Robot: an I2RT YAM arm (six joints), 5 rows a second.
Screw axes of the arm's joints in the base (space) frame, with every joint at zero. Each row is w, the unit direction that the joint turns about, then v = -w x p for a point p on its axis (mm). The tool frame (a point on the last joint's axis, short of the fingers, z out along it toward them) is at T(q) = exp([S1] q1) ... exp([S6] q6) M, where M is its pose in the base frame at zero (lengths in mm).
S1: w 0 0 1 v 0 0 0
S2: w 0 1 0 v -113.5 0 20
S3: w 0 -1 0 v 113.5 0 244
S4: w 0 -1 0 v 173.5 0 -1
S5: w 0 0 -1 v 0 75 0
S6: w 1 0 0 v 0 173.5 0
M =
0 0 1 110.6
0 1 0 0
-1 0 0 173.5
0 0 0 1
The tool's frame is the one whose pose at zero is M.
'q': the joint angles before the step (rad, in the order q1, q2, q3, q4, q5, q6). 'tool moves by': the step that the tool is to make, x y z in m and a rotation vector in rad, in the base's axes. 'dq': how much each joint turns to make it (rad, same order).
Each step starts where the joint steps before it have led.
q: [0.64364, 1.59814, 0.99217, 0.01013, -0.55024, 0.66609]
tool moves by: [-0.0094, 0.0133, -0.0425, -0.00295, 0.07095, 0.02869]
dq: [0.04562, 0.08458, -0.08497, 0.13907, -0.00999, 0.05145]
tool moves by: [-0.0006, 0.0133, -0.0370, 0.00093, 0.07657, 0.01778]
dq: [0.02781, 0.12011, -0.02230, 0.11432, -0.02198, 0.05498]
